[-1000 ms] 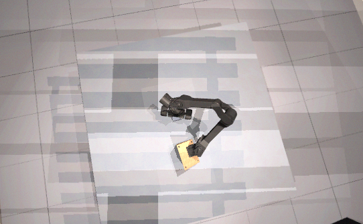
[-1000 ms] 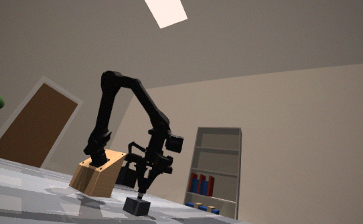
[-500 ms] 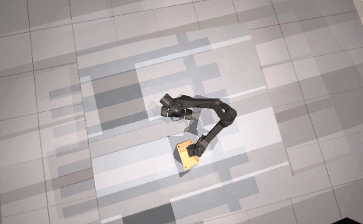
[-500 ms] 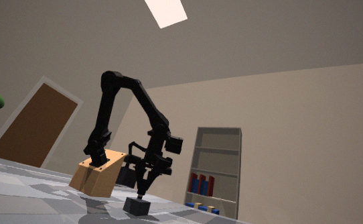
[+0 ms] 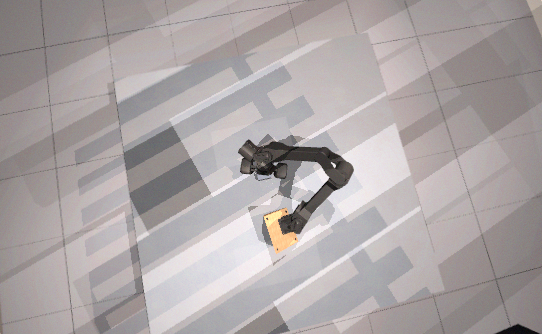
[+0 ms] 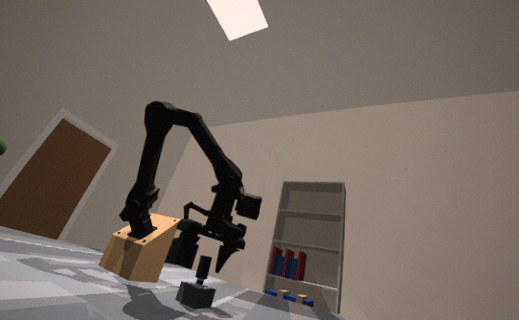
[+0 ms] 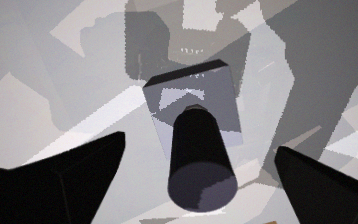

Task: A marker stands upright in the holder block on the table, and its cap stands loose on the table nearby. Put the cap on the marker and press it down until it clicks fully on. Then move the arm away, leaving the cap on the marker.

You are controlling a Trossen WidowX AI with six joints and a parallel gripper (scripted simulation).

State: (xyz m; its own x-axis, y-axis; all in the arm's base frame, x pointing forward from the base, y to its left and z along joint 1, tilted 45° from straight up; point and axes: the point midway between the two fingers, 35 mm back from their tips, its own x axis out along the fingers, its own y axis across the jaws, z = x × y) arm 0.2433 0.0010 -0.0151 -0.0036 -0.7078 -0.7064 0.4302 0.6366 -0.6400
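Right now the marker cap is 10 mm above my gripper tip. Also, from my gripper tip: holder block: 60 mm below.
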